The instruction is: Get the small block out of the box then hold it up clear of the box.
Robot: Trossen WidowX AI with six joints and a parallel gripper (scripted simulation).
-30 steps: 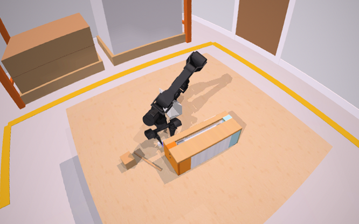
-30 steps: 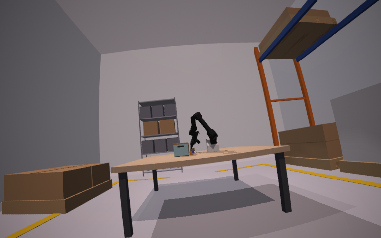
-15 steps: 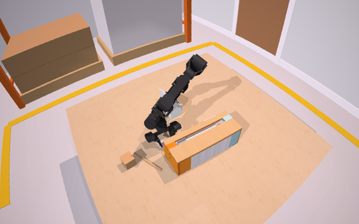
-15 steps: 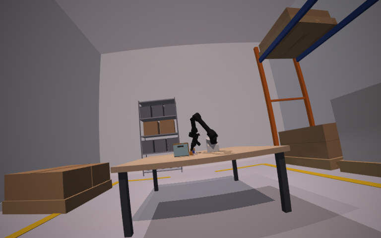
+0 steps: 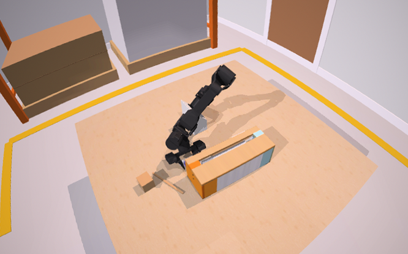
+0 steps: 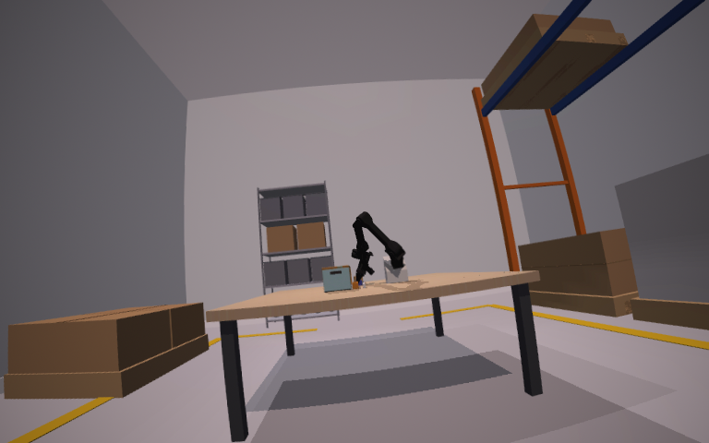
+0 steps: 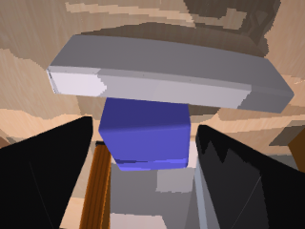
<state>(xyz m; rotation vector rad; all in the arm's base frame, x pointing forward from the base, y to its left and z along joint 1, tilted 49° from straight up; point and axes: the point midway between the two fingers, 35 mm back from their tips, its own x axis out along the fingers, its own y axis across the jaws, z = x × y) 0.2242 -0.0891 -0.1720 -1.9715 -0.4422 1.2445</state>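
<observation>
Right now my gripper tip is 13 cm to the left of the thin wooden stick, 1 cm short of it and 1 cm above it. Round my gripper tip: clear-fronted box (15 cm to the left, 8 cm ahead, 5 cm above); then wooden cube (22 cm to the right, 3 cm behind, 2 cm above); then blue block (1 cm behind, 1 cm above).
</observation>
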